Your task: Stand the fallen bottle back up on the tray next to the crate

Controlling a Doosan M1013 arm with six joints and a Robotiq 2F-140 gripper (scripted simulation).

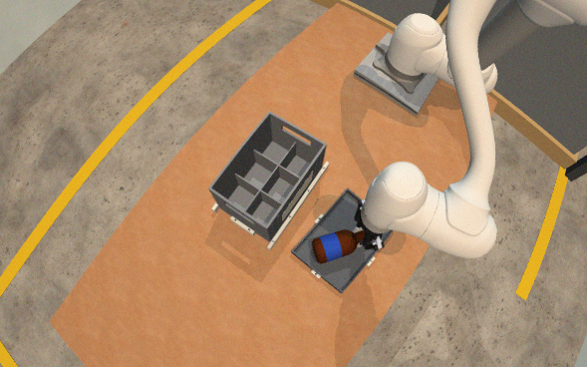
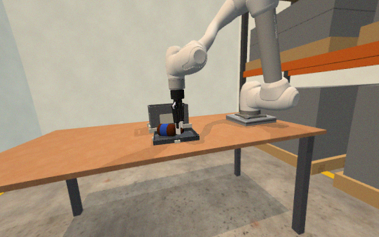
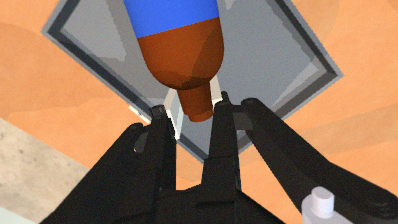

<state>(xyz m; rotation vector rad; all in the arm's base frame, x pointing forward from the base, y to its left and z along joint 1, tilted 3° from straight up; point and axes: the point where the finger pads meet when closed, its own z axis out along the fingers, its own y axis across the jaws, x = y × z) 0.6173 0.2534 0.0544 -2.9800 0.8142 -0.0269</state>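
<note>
Right now my hand is 5 cm short of the bottle, 3 cm to the left of it and 2 cm above it. From my hand the other things lie so: grey crate: 29 cm to the right, 5 cm ahead, 2 cm above; grey tray: 5 cm below, 3 cm to the right, 3 cm ahead.
</note>
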